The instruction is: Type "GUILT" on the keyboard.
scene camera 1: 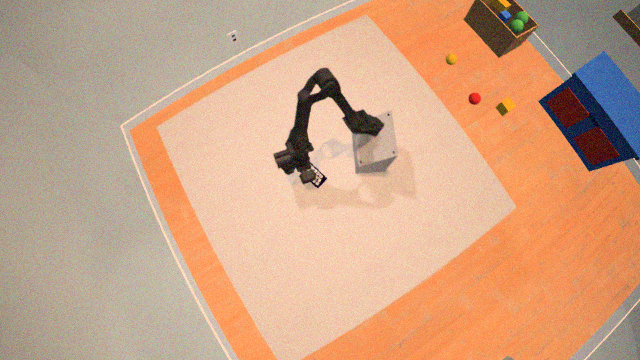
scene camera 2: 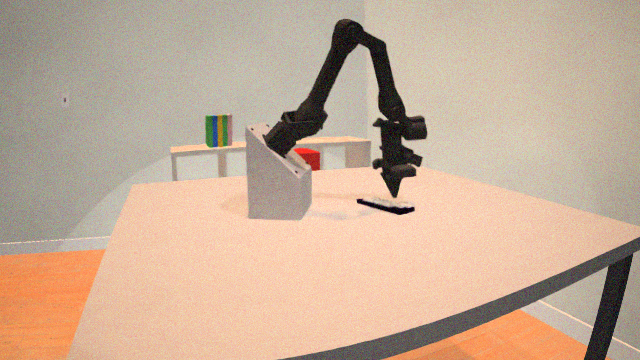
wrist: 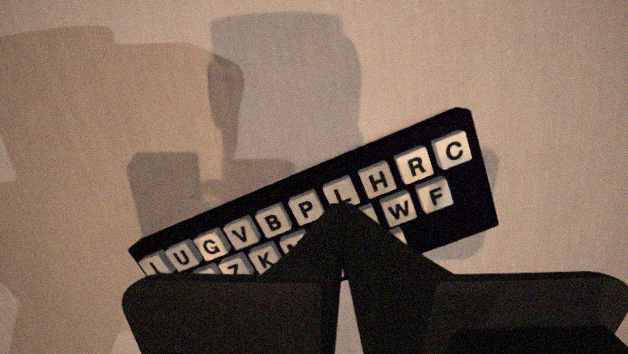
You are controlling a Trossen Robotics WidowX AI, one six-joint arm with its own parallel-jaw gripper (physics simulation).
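Places are measured from the arm's base along level axes (x ahead, y left, z up), in metres.
Pixels of known places: gripper, fingertip midpoint: [scene camera 1: 301, 166] [scene camera 2: 394, 197] [wrist: 341, 213]; arm's base, origin of the base link: [scene camera 1: 375, 126] [scene camera 2: 273, 146].
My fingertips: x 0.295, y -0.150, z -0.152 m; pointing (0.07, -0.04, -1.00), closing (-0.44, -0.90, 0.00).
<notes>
For each thing: its middle in the pictures, then the offset to it from my fingertips. Level surfaces: height alone.
- black keyboard, body centre: [wrist: 305, 237] [scene camera 2: 384, 204] [scene camera 1: 307, 169] dx -0.014, dy +0.024, dz -0.021 m
- L key, body centre: [wrist: 341, 193] dx +0.002, dy -0.002, dz -0.015 m
- G key, body centre: [wrist: 212, 244] dx +0.006, dy +0.066, dz -0.015 m
- U key, body centre: [wrist: 184, 255] dx +0.007, dy +0.083, dz -0.015 m
- partly cut-off I key, body centre: [wrist: 157, 265] dx +0.008, dy +0.101, dz -0.015 m
- table, its level: dz -0.029 m
The black keyboard [scene camera 1: 318, 184] [scene camera 2: 384, 206] [wrist: 470, 200] with white letter keys lies on the table, slanted in the wrist view. My gripper [scene camera 2: 395, 196] [wrist: 341, 213] is shut and empty, pointing down. In the wrist view its tips cover the lower edge of the L key [wrist: 339, 187]. They are very low over the keys; whether they touch one I cannot tell. The G key [wrist: 210, 246], U key [wrist: 182, 258] and partly cut-off I key [wrist: 151, 265] are at the left of the top row. The T key does not show. The fingers hide much of the lower rows.
The grey arm base [scene camera 1: 377, 145] [scene camera 2: 277, 190] stands on the table [scene camera 1: 350, 260] [scene camera 2: 300, 280] beside the keyboard. Off the table are a yellow ball [scene camera 1: 451, 59], a red ball [scene camera 1: 475, 98], a yellow block [scene camera 1: 506, 106] and a brown box [scene camera 1: 492, 30]. A low shelf [scene camera 2: 190, 149] stands behind.
</notes>
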